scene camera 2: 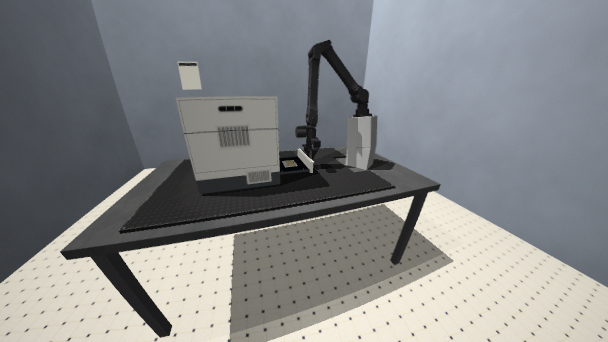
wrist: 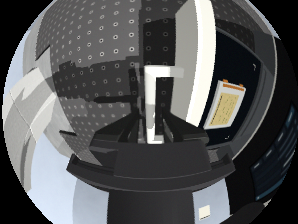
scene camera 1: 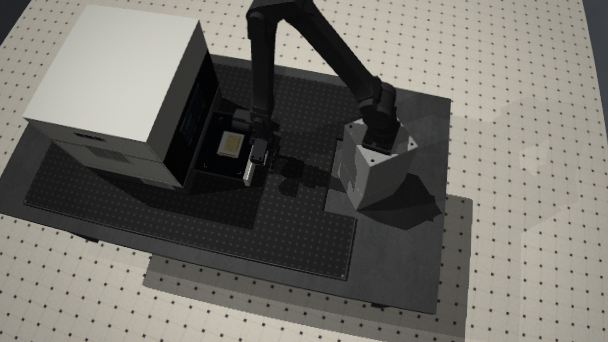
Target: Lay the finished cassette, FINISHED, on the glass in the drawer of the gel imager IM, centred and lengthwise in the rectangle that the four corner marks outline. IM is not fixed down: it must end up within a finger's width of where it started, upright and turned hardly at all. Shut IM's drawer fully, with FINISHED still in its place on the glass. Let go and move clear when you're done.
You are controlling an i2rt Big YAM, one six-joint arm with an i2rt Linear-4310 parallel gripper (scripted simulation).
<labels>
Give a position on a gel imager IM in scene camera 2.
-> At 233, 142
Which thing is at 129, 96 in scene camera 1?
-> A gel imager IM.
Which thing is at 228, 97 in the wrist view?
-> A finished cassette.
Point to a gel imager IM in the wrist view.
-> At 197, 38
</labels>
